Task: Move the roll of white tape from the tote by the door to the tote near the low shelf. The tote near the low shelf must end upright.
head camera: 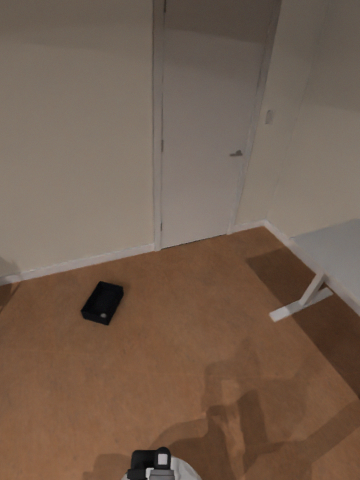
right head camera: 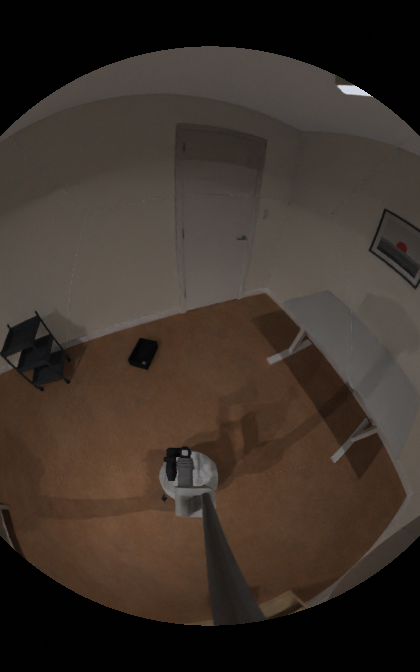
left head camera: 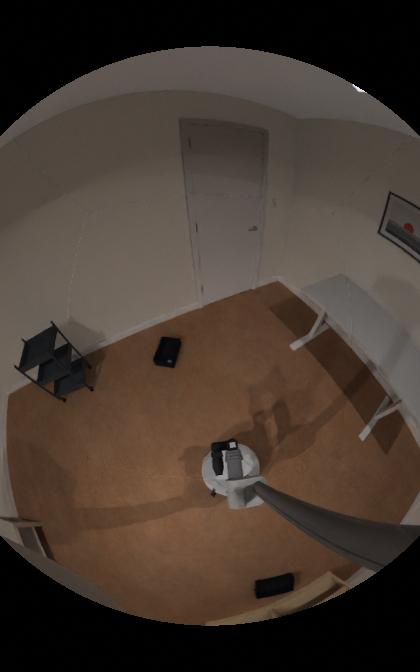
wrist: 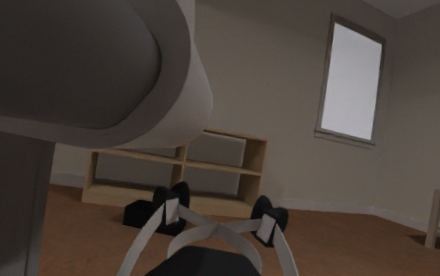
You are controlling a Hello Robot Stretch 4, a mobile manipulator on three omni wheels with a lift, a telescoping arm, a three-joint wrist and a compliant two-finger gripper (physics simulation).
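Frame: origin at the robot's base, x ahead, y left, z up, level; centimetres.
Seen in the pictures: gripper, fingertip midpoint: (wrist: 220, 204).
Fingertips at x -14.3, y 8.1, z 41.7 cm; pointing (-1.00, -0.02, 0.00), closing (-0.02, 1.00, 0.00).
Observation:
Offsets run from my fingertips to a thing's top centre. Level surfaces: height alone.
The tote by the door @[dx +128.6, dy +41.9, dz -34.4 cm] (head camera: 102, 299) (left head camera: 167, 350) (right head camera: 143, 351) is a black open box, upright on the floor left of the door. The small pale roll of white tape @[dx +117.5, dy +40.0, dz -41.7 cm] (head camera: 103, 315) (left head camera: 169, 361) (right head camera: 145, 362) lies inside at its near end. The tote near the low shelf @[dx -116.7, dy -34.6, dz -34.4 cm] (left head camera: 274, 585) (wrist: 137, 214) is black and rests on the floor in front of the shelf; its inside is too dark to make out. My gripper (wrist: 220, 204) is open, its two fingertips wide apart and empty. It is far from the tote by the door, and its left fingertip partly covers the shelf tote in the wrist view.
The low wooden shelf (left head camera: 312, 597) (wrist: 117, 196) stands against a wall. A dark three-tier cart (left head camera: 40, 348) (right head camera: 21, 337) stands left of the door tote. A white table @[dz +27.6 cm] (head camera: 330, 250) (left head camera: 370, 320) (right head camera: 350, 345) with splayed feet stands on the right. The closed door (head camera: 205, 125) is in the far wall.

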